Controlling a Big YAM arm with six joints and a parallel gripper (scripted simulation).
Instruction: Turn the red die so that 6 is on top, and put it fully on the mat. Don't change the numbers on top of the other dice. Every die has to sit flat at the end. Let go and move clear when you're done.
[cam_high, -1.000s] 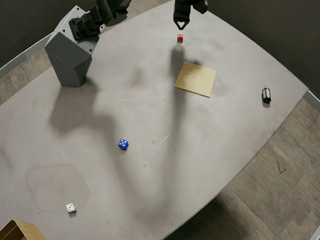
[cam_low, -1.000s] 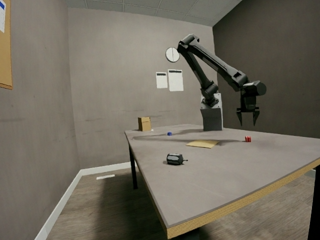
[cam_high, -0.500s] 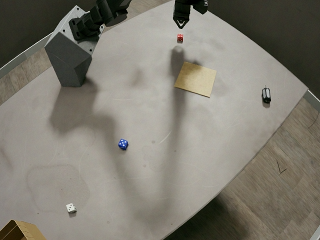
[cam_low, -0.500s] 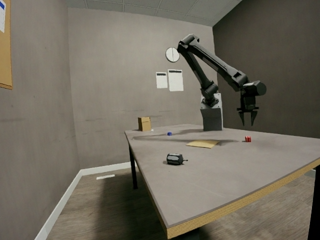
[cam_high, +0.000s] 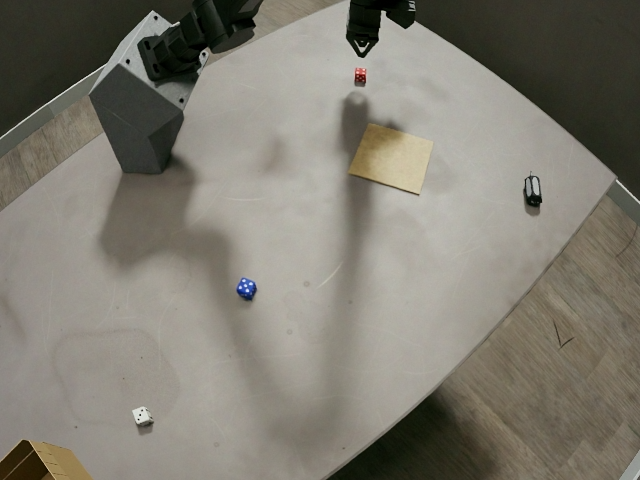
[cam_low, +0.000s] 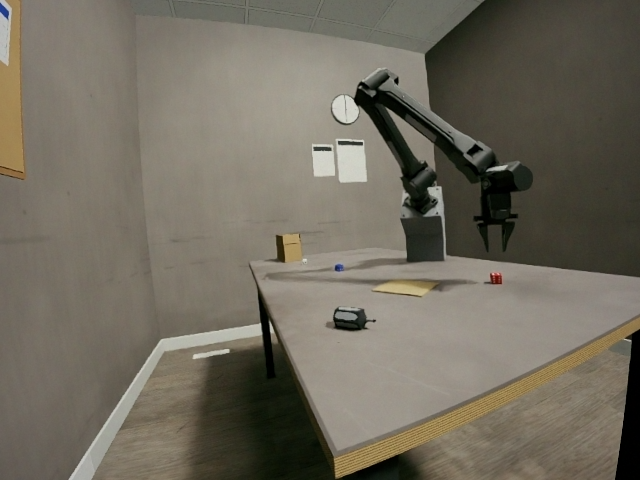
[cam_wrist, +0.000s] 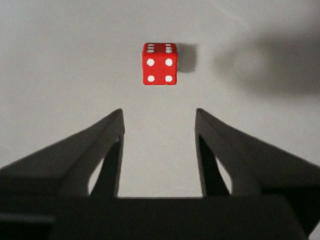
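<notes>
My gripper is now 80 mm above the red die. The rest, counted from my hand: blue die (430 mm to the right, 350 mm ahead, 80 mm below); then small black device (430 mm ahead, 150 mm to the left, 80 mm below); then tan mat (230 mm ahead, 90 mm below, 70 mm to the right).
</notes>
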